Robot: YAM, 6 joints.
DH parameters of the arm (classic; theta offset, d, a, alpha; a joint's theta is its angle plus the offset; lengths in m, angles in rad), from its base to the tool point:
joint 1: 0 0.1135 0.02 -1.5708
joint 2: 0 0 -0.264 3.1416
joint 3: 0.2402 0 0.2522 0
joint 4: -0.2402 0 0.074 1.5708
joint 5: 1.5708 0 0 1.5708
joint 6: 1.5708 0.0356 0 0
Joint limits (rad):
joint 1: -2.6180..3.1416
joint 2: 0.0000..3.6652
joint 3: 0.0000..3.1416
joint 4: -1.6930..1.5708
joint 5: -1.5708..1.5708
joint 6: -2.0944..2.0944
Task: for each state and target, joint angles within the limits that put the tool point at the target. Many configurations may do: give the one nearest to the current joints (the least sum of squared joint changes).
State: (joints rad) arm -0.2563 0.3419 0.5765 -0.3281 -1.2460 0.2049
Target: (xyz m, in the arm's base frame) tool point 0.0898 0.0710 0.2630
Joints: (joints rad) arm 0.3664 0.4691 0.4617 -0.3322 -1.2810 0.2049
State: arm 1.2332 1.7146 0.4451 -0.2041 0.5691 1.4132
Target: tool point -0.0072 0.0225 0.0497
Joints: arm 1.6823 1.7220 0.0777 -0.7273 -0.1311 1.4132
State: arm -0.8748 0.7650 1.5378 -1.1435 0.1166 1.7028
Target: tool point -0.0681 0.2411 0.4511
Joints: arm -1.3039 0.1653 1.9035 -1.1296 0.0590 1.7028
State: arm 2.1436 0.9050 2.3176 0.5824 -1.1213 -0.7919
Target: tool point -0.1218 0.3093 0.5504
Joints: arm 1.8503 1.6379 1.8742 0.4603 -1.1016 -0.7919
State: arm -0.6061 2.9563 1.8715 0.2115 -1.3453 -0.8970
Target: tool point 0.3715 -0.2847 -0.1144
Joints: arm -0.7284 2.9586 1.7579 0.1816 -1.3637 -0.8970
